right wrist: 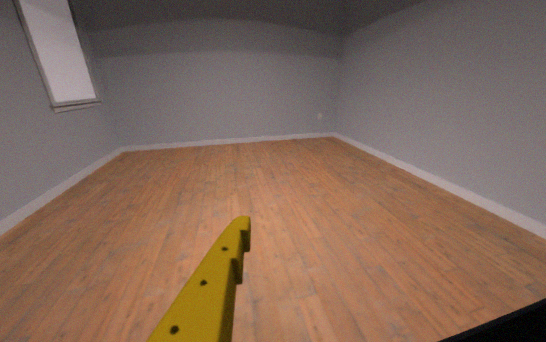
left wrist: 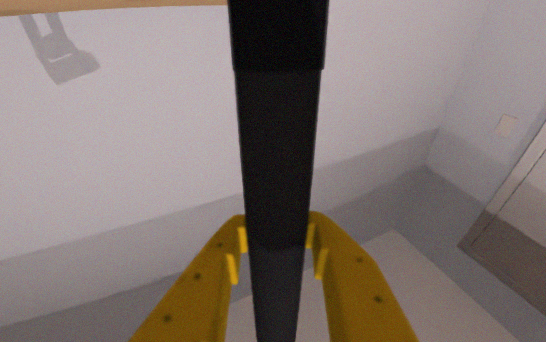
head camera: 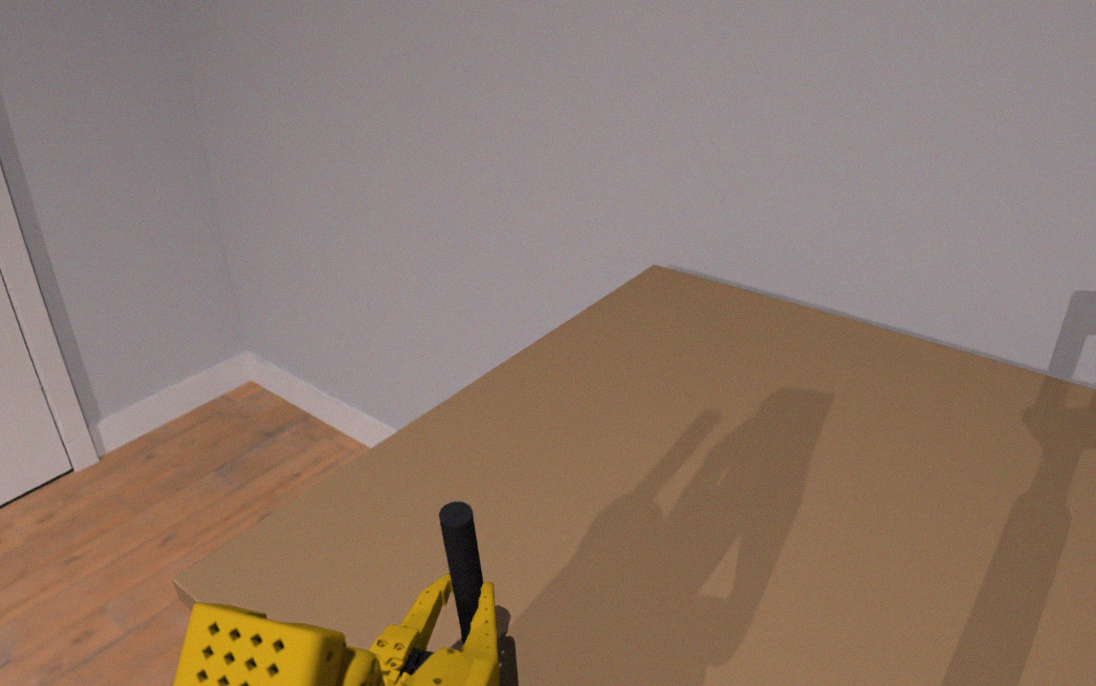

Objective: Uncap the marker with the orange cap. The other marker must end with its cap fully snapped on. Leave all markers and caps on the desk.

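Places are measured from the left arm's base along level axes (x back, y right, z up), in metres.
Pixels of known places: left hand, tool point: (left wrist: 247, 228) (head camera: 483, 588); right hand, tool point: (right wrist: 249, 229).
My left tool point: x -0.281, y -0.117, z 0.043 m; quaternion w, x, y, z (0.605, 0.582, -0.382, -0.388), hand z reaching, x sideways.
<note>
Behind a point stands the place of what it marks.
A dark, near-black marker (head camera: 463, 558) {x -0.266, y -0.115, z 0.081 m} (left wrist: 277, 150) {x -0.271, y -0.122, z 0.010 m} stands roughly lengthwise between the jaws of my left gripper (head camera: 469, 594) {x -0.281, y -0.117, z 0.043 m} (left wrist: 277, 232) {x -0.281, y -0.117, z 0.043 m}, which is shut on it, at the bottom of the head view. In the left wrist view the marker runs from the top edge to the bottom edge, with a step in its width near the top; both jaw tips press on its sides. No orange cap shows on it. My right gripper shows one notched yellow jaw in the right wrist view, so it is fully open. The marker with the orange cap does not show.
The brown desk (head camera: 808, 339) {x -0.876, y -0.141, z -0.054 m} spans the right and middle of the head view, with arm shadows on it. Its left edge drops to the wooden floor (head camera: 202, 485) {x -0.646, y -1.420, z -0.774 m}. Grey walls stand behind it. The right wrist view shows wooden floor and walls.
</note>
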